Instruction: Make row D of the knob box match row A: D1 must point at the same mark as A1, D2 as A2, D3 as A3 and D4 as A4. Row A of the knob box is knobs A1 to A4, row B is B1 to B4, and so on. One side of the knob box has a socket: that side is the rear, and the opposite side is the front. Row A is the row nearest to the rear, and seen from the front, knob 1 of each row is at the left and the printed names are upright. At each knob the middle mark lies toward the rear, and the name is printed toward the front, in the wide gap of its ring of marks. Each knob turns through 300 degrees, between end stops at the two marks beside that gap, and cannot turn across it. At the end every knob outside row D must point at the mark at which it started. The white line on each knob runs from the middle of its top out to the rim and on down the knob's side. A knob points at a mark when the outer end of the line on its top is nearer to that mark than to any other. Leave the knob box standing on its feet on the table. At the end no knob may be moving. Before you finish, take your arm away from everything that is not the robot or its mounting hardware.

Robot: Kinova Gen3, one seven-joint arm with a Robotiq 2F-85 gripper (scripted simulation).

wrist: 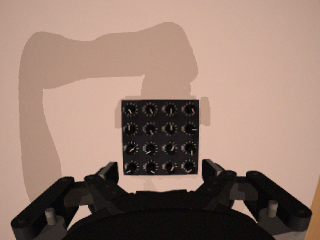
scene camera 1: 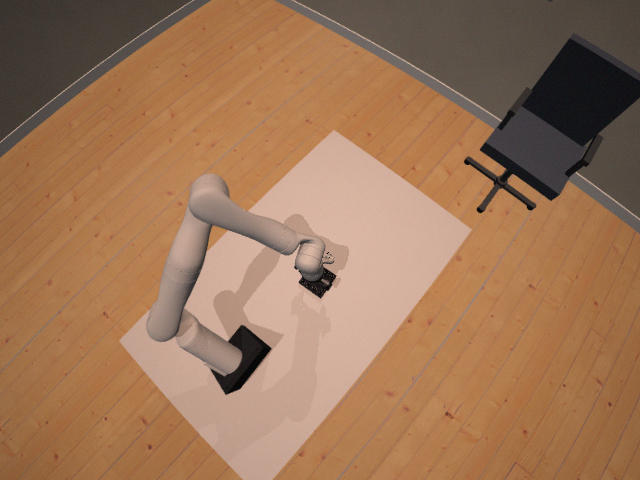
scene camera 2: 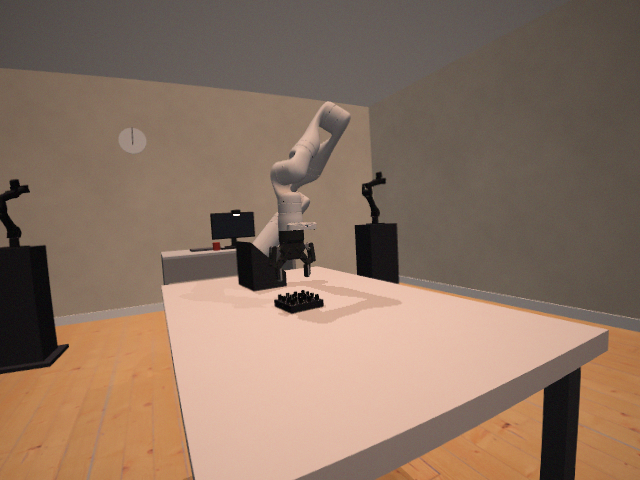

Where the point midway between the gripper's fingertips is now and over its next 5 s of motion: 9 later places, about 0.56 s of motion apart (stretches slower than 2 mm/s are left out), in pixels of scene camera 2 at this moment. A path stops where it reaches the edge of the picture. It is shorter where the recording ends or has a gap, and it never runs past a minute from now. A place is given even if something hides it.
My gripper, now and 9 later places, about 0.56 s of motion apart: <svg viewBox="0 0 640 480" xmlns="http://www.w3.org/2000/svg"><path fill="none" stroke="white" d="M293 279L291 278L286 277L285 277L286 276L290 275L298 274L306 272L310 272L310 275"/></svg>
